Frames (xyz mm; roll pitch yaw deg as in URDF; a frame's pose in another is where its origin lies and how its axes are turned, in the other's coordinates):
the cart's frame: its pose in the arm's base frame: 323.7 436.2 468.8 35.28 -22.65 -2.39
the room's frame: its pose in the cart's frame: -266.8 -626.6 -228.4 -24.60 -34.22 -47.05
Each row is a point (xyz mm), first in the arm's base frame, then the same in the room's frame.
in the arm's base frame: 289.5 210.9 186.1
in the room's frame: -16.7 191.3 305.0
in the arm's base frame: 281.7 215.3 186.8
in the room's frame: -23.6 187.7 309.4
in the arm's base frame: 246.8 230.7 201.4
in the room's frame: -47.4 172.5 339.0
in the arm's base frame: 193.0 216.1 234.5
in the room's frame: -48.5 131.9 389.6
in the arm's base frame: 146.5 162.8 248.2
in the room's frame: -20.0 70.8 414.9
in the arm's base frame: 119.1 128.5 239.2
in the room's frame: -6.3 28.1 414.2
